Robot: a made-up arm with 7 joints.
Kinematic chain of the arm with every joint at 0, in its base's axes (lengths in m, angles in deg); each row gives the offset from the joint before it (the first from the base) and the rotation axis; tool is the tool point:
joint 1: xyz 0 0.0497 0 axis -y
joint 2: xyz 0 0.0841 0 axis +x
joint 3: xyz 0 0 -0.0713 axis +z
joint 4: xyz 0 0 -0.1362 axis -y
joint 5: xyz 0 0 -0.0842 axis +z
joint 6: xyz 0 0 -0.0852 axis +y
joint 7: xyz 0 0 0 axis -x
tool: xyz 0 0 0
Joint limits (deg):
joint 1: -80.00..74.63
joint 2: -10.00..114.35
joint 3: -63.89..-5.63
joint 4: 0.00..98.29
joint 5: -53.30..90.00
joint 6: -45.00..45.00
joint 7: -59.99..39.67
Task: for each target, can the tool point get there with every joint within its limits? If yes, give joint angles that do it. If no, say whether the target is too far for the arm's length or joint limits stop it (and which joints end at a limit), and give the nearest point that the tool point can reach.
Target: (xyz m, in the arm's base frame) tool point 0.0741 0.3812 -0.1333
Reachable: yes | joints -32.31 96.16 -36.55 79.59 19.56 -30.65 20.53
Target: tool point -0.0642 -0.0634 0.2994
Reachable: no: joint limits stop it (at a limit: joint 1, joint 2, joint 4) | nearest point 0.1909 -0.0015 0.0830 | short by 0.340 m
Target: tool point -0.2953 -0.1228 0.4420
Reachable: no: too far | nearest point -0.3655 0.0684 -0.0645 | short by 0.546 m
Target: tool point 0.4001 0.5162 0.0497
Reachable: no: too far | nearest point 0.2618 0.3922 0.0027 | short by 0.192 m
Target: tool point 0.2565 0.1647 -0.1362
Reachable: yes | joints 32.18 25.85 -29.57 78.89 62.57 35.67 23.92
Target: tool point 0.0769 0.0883 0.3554
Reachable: no: joint limits stop it (at a limit: joint 1, joint 2, joint 4) | nearest point 0.2142 0.0802 0.1135 | short by 0.278 m
